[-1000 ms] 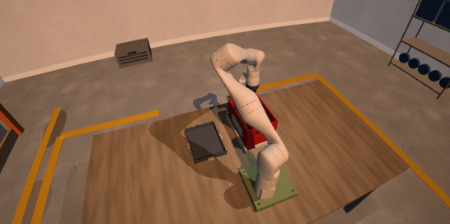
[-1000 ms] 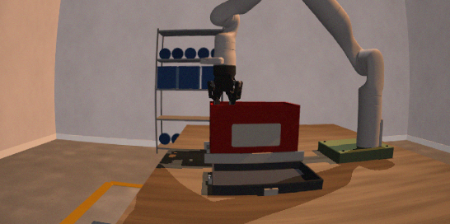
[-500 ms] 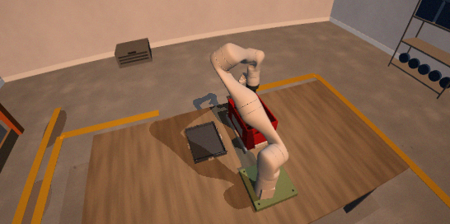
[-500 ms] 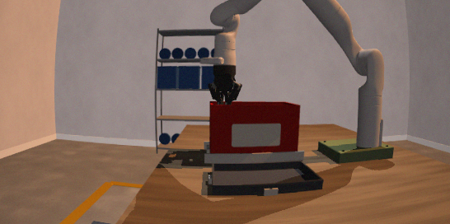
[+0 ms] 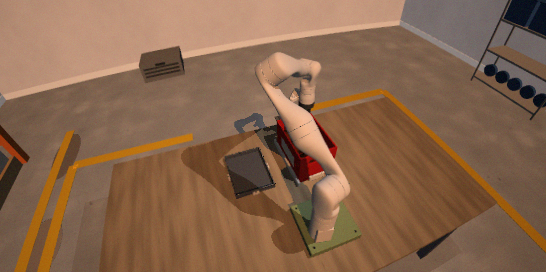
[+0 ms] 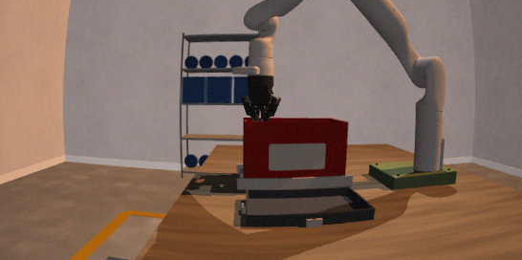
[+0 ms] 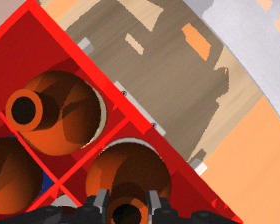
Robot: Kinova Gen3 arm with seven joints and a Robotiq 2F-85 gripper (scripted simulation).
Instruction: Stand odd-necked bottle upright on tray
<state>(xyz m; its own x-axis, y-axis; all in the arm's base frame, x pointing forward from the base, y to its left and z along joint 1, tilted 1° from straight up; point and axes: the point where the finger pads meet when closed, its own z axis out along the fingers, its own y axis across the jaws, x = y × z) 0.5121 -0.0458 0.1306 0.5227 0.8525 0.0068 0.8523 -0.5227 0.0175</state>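
The red crate is 10 cm behind my hand, 7 cm below it and 2 cm to the left of it. Also, from my hand: dark tray (31 cm to the left, 15 cm behind, 14 cm below).
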